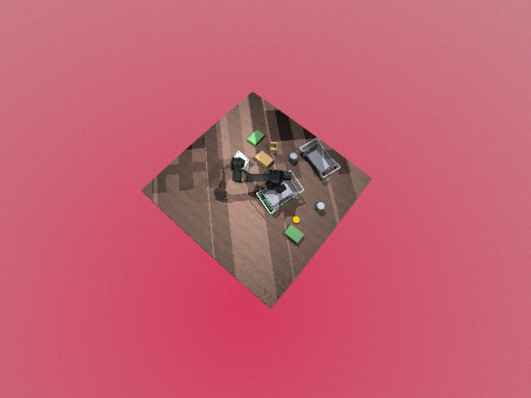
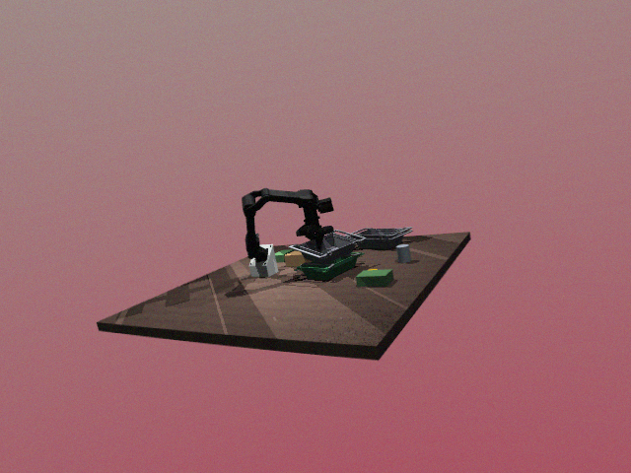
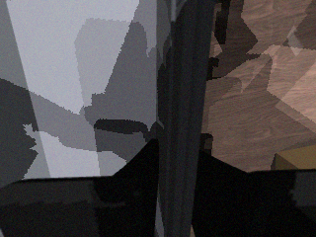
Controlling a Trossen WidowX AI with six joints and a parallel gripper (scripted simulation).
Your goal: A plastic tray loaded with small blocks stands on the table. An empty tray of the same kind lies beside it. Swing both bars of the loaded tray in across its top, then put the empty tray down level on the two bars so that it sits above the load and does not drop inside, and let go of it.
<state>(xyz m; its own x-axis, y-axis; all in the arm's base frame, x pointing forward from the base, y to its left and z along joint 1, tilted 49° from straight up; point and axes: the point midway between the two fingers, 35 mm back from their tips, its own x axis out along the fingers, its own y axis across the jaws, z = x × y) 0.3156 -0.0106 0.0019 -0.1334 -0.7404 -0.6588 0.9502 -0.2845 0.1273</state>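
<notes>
My gripper tip is 7 cm short of the grey tray, 2 cm to the left of it and 2 cm below it. Round my gripper tip: brown crate: 30 cm to the left, 22 cm behind, 9 cm below; yellow disc: 27 cm ahead, 10 cm below, 8 cm to the right.
</notes>
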